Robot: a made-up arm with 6 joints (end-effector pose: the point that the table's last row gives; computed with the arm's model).
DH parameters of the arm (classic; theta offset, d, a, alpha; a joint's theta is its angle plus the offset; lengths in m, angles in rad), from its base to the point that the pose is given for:
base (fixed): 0.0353 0 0.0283 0
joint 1: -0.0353 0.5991 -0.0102 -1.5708
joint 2: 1.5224 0 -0.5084 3.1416
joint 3: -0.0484 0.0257 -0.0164 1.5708
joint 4: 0 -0.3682 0.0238 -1.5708
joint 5: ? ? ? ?
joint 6: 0 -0.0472 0.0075 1.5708
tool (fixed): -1.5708 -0.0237 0 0
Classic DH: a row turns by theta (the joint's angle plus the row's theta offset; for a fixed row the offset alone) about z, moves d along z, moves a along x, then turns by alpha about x.
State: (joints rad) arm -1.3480 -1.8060 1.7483 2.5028 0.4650 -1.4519
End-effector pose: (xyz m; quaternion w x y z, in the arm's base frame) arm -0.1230 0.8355 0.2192 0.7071 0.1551 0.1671 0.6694
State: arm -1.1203 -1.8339 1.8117 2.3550 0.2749 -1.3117
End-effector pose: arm -0.3051 0.7427 0.1586 0.6185 0.0192 0.2630 0.7402
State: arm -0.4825 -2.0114 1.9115 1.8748 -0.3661 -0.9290
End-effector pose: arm -0.5768 0.2692 -0.0173 0.1756 -0.3602 0.4347 0.8065
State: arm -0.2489 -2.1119 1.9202 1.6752 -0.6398 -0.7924
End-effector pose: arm -0.5599 0.0750 -0.0738 0.0241 0.4530 -0.4708 -0.7567
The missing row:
joint 5: 0 0.0914 -0.014 1.5708
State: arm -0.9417 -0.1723 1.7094 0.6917 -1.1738 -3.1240
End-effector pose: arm -0.2174 0.1424 1.4773 0.5642 0.3287 -0.6947 -0.3018
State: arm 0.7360 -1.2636 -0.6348 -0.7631 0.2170 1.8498
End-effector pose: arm -0.0141 -0.1845 0.9440 0.3665 -0.8212 -0.3407 -0.2743
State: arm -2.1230 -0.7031 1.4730 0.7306 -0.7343 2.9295
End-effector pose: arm 0.2704 0.5878 1.2960 0.4547 -0.3257 -0.7774 -0.2877
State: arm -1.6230 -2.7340 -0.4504 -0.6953 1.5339 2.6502
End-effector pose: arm -0.0489 0.4064 0.3870 0.3009 -0.3249 -0.1643 0.8814
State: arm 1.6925 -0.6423 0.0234 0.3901 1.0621 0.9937
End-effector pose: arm 0.1556 -0.0854 1.2857 0.5268 -0.2543 -0.6628 -0.4674
